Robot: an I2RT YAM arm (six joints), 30 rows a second.
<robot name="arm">
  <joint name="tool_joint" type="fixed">
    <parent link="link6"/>
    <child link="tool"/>
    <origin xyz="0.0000 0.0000 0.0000" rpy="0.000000 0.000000 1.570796"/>
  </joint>
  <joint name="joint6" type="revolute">
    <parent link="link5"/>
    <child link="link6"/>
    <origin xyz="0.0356 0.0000 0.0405" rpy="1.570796 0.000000 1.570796"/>
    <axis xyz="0 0 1"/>
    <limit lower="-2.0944" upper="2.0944"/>
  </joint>
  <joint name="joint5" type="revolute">
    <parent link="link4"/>
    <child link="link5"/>
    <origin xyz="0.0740 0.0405 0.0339" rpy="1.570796 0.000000 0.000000"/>
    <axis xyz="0 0 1"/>
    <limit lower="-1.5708" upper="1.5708"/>
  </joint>
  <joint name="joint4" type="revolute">
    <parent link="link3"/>
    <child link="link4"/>
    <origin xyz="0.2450 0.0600 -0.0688" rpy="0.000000 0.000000 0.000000"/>
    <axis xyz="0 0 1"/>
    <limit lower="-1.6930" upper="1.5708"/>
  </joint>
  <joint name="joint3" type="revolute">
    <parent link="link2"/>
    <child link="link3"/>
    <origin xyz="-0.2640 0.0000 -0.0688" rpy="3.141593 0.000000 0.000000"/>
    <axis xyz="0 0 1"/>
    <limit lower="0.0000" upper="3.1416"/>
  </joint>
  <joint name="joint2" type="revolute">
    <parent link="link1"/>
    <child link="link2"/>
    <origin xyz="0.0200 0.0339 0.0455" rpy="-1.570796 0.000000 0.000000"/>
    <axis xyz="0 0 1"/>
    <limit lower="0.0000" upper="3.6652"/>
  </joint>
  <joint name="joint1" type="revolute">
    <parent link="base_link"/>
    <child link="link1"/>
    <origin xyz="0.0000 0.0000 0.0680" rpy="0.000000 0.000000 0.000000"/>
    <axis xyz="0 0 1"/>
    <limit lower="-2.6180" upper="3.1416"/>
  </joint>
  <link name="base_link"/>
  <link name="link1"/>
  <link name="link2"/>
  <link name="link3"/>
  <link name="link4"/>
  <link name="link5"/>
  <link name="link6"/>
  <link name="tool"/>
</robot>
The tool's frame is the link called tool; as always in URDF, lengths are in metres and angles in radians.
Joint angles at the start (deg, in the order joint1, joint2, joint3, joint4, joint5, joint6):
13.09 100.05 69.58 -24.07 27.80 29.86
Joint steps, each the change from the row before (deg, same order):
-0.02 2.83 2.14 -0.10 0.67 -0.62
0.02 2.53 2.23 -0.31 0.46 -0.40
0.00 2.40 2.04 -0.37 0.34 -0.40
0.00 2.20 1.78 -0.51 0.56 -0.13
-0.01 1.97 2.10 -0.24 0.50 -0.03
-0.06 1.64 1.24 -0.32 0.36 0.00
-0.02 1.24 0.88 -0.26 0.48 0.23
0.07 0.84 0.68 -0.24 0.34 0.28
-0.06 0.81 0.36 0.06 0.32 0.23
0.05 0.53 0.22 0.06 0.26 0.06
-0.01 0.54 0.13 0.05 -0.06 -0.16
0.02 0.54 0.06 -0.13 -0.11 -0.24
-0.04 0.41 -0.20 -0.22 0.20 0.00
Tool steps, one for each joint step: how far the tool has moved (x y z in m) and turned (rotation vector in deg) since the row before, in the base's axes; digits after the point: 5 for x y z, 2 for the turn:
0.01042 0.00191 -0.00617 -1.09 0.86 0.04
0.00968 0.00213 -0.00463 -0.74 0.65 0.05
0.00875 0.00184 -0.00533 -0.67 0.79 0.10
0.00736 0.00140 -0.00582 -0.74 0.85 -0.21
0.00826 0.00157 -0.00269 -0.45 0.02 -0.26
0.00522 0.00056 -0.00520 -0.46 0.63 -0.25
0.00364 0.00043 -0.00430 -0.41 0.42 -0.44
0.00246 0.00092 -0.00260 -0.22 0.21 -0.31
0.00209 -0.00015 -0.00378 -0.23 0.22 -0.39
0.00121 0.00052 -0.00254 -0.24 0.17 -0.12
0.00101 0.00019 -0.00318 -0.12 0.43 0.14
0.00045 0.00032 -0.00371 -0.17 0.72 0.25
-0.00057 -0.00055 -0.00406 -0.36 0.77 -0.14

